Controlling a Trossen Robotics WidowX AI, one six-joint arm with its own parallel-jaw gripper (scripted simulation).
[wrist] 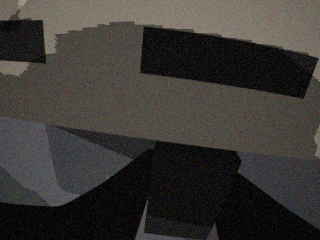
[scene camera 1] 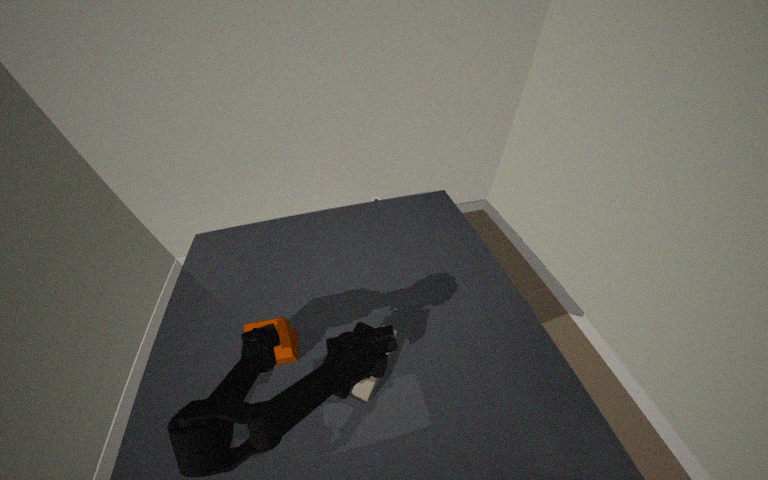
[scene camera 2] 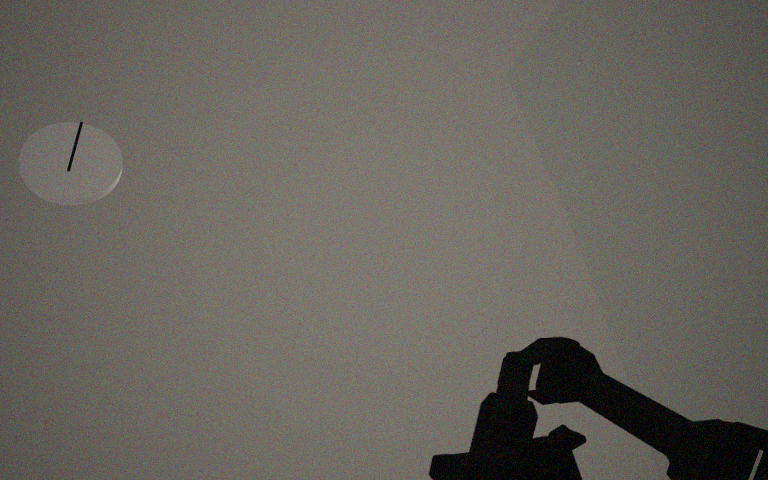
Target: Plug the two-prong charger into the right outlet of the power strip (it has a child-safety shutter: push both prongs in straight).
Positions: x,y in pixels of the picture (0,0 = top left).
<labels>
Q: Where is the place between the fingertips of the gripper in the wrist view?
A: At 182,161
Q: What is the gripper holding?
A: A dark two-prong charger.
</labels>
